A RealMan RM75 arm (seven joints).
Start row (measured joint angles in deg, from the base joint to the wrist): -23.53, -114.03, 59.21, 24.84, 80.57, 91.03, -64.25
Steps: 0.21, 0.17, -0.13, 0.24, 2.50, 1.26, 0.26; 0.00, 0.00, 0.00, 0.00, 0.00, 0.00, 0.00; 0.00, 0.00, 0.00, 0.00, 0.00, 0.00, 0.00; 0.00, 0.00, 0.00, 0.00, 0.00, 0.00, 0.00; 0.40, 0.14, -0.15, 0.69, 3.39, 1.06, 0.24; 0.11, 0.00, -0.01, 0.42, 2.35, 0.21, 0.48; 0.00, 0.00, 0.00, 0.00, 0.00, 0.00, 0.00
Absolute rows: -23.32, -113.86, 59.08, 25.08, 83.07, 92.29, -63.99; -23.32, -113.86, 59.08, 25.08, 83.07, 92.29, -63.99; -23.32, -113.86, 59.08, 25.08, 83.07, 92.29, -63.99; -23.32, -113.86, 59.08, 25.08, 83.07, 92.29, -63.99; -22.92, -113.72, 58.93, 25.77, 86.46, 93.35, -63.75; -22.81, -113.72, 58.92, 26.19, 88.81, 93.56, -63.27; -22.81, -113.72, 58.92, 26.19, 88.81, 93.56, -63.27
